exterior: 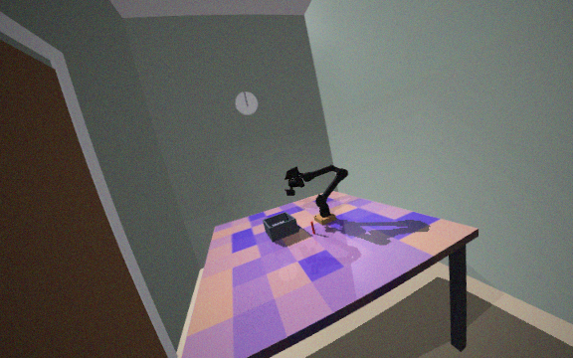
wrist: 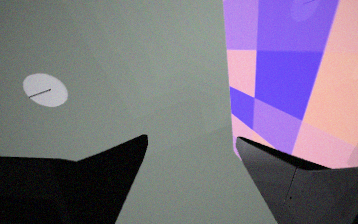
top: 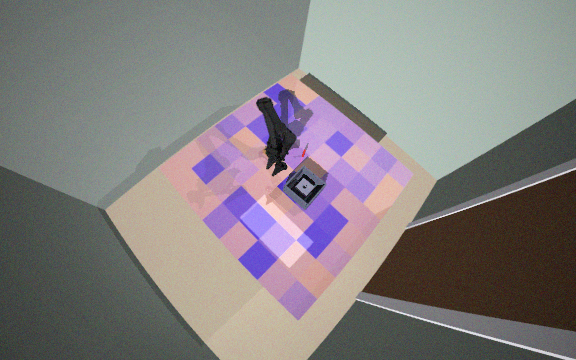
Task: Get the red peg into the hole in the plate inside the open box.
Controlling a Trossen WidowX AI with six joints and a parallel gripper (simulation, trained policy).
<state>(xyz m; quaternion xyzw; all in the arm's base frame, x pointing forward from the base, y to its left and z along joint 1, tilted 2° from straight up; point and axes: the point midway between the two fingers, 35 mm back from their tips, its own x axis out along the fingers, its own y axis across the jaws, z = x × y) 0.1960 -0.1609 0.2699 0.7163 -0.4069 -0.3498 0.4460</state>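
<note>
My gripper tip is 340 mm to the right of the red peg, 250 mm above it and 70 mm past it. Also, from my gripper tip: grey box 270 mm below, 190 mm to the left, 120 mm ahead; then plate 250 mm below, 190 mm to the left, 120 mm ahead.
</note>
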